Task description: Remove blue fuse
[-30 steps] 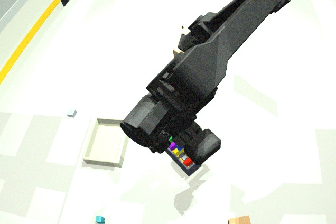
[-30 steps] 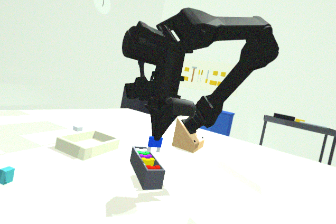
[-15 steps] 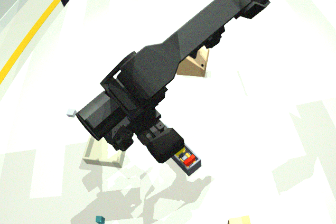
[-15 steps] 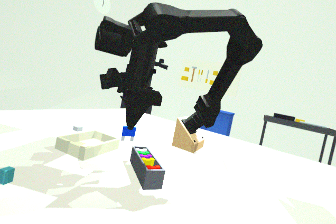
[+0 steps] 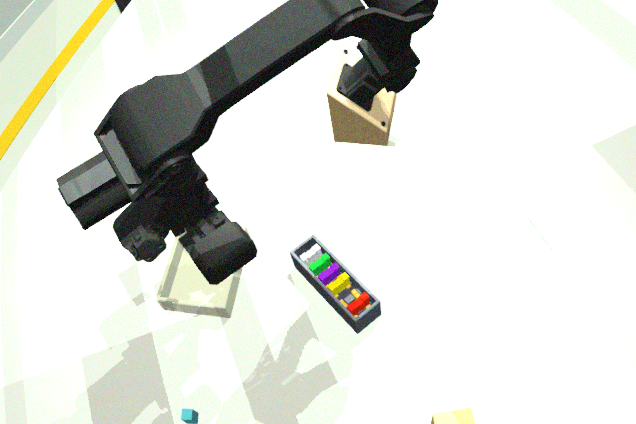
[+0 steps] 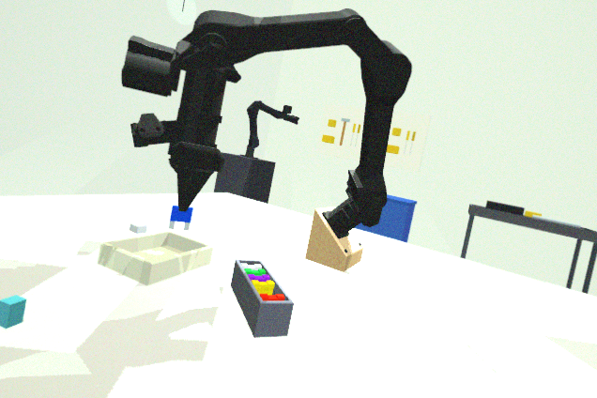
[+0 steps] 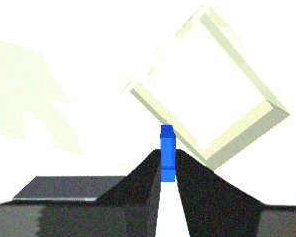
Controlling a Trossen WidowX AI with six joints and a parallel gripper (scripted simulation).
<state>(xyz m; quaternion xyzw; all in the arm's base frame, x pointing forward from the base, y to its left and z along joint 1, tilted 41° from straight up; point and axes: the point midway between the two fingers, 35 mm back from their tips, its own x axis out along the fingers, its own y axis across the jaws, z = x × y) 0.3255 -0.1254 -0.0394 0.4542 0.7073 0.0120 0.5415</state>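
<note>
My gripper tip is now 10 mm past the cream tray, 40 mm to the left of it and 90 mm above it. Also, from my gripper tip: blue fuse 10 mm below; white fuse 50 mm behind, 110 mm to the left, 70 mm below; green fuse 40 mm behind, 120 mm to the left, 70 mm below.
</note>
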